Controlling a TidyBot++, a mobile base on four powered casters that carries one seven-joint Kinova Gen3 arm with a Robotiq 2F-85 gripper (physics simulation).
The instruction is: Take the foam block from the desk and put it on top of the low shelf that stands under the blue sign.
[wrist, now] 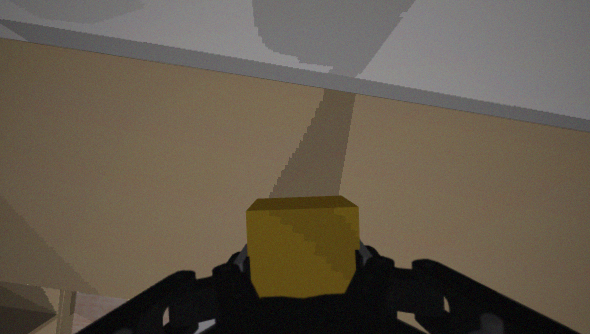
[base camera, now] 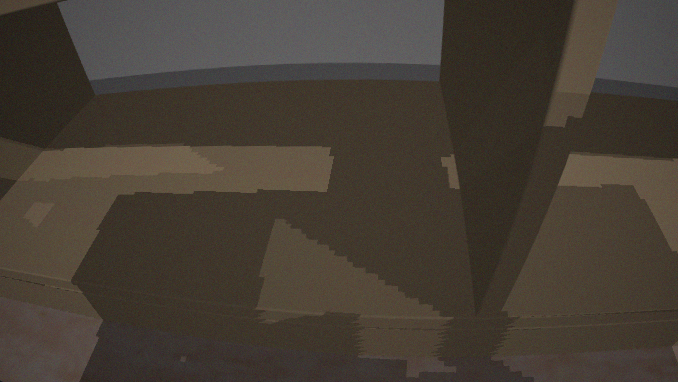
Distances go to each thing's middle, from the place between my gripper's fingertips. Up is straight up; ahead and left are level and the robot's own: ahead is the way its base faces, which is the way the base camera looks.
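Scene:
Measured from my hand, the yellow foam block (wrist: 300, 247) sits 10 mm behind.

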